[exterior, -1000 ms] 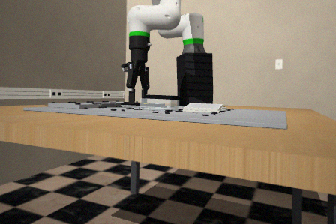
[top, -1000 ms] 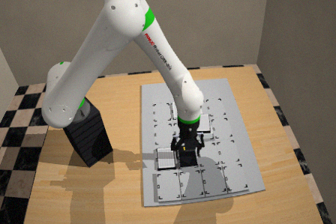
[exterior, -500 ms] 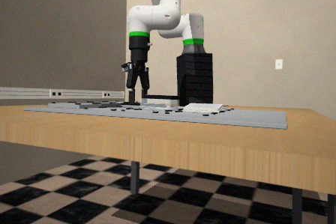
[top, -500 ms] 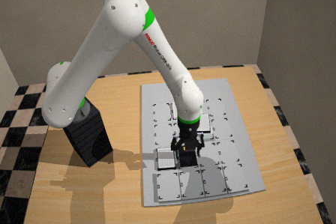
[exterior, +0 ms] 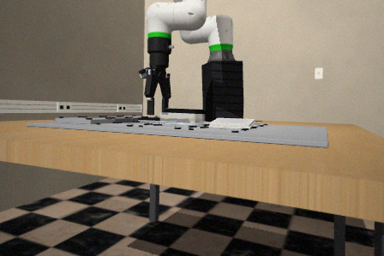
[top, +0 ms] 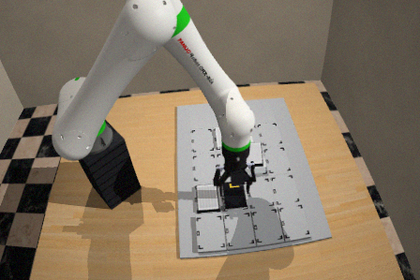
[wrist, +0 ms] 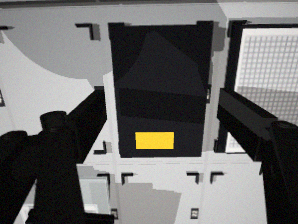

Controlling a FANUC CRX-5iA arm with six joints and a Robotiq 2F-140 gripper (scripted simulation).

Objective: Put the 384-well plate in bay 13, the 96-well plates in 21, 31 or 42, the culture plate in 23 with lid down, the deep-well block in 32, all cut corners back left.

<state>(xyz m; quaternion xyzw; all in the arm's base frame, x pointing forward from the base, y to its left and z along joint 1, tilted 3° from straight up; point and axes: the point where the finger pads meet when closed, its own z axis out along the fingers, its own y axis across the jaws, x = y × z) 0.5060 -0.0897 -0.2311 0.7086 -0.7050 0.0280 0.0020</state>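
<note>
My gripper is now 160 mm to the right of the white plate, 110 mm short of it and 30 mm above it. The rest, counted from my hand: white 384-well plate 330 mm to the left, 40 mm below.
</note>
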